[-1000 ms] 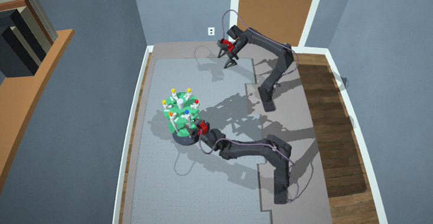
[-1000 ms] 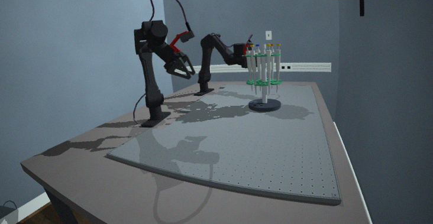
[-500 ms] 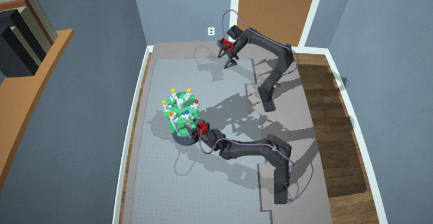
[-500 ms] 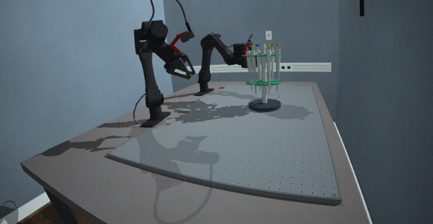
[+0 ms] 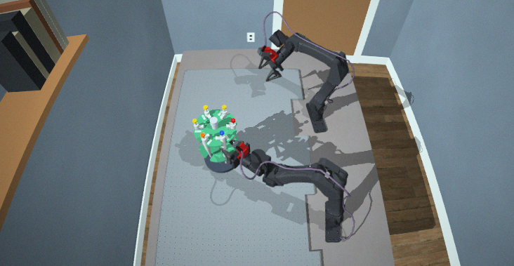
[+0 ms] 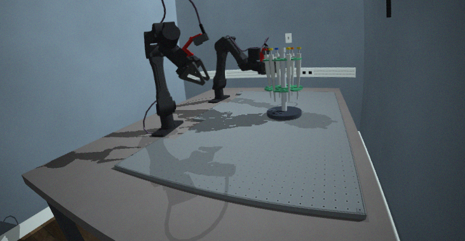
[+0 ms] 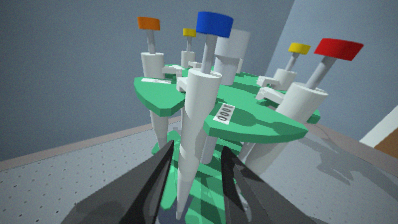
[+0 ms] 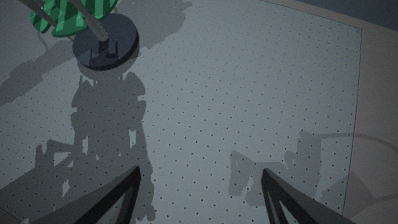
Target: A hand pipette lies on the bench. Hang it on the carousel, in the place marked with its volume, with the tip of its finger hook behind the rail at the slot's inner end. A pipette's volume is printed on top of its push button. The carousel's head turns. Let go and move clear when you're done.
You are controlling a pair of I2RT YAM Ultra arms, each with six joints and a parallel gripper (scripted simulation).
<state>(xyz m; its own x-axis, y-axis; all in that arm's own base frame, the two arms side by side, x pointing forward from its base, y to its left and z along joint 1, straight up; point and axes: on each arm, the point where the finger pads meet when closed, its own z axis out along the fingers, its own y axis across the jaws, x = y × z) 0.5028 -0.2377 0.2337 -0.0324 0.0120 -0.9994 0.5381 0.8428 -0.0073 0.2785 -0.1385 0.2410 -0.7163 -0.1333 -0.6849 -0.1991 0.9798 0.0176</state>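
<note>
Now: the white hand pipette 2 cm below my left hand and 2 cm ahead of it.
</note>
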